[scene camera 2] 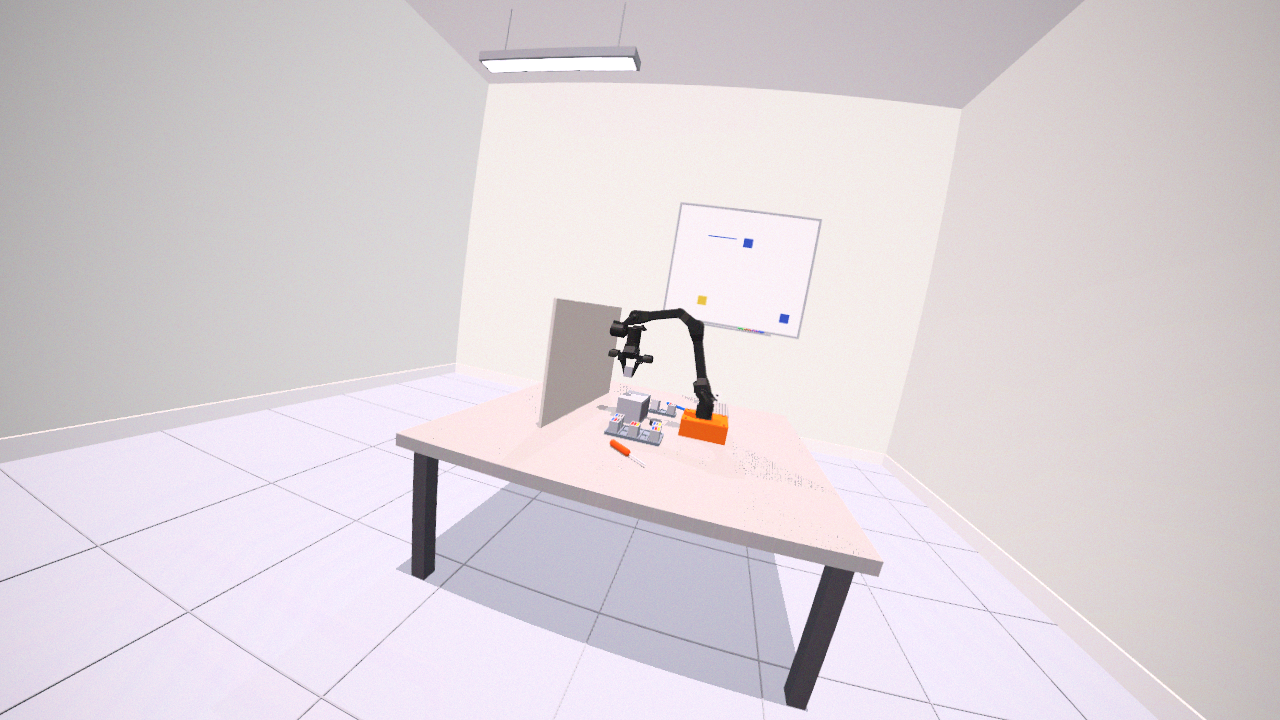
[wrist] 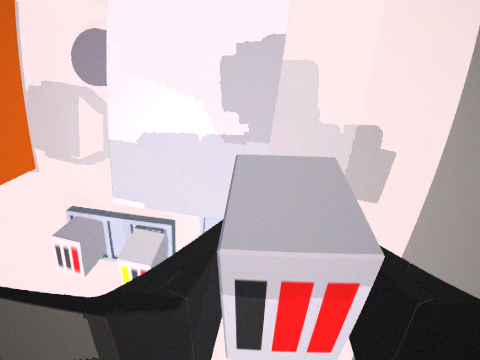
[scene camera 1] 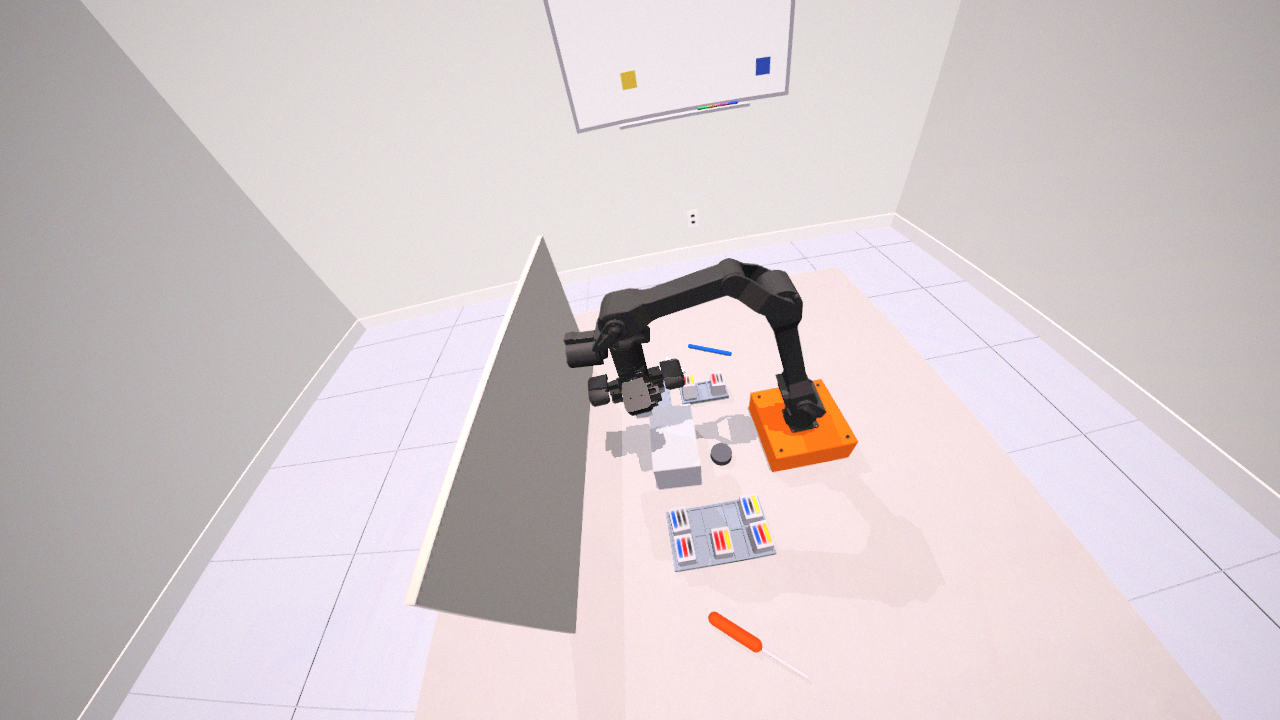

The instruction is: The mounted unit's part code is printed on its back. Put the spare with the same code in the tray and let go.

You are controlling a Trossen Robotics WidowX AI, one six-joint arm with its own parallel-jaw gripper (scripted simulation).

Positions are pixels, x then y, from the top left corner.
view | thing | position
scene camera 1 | gripper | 642,405
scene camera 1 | orange screwdriver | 723,624
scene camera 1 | grey panel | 503,544
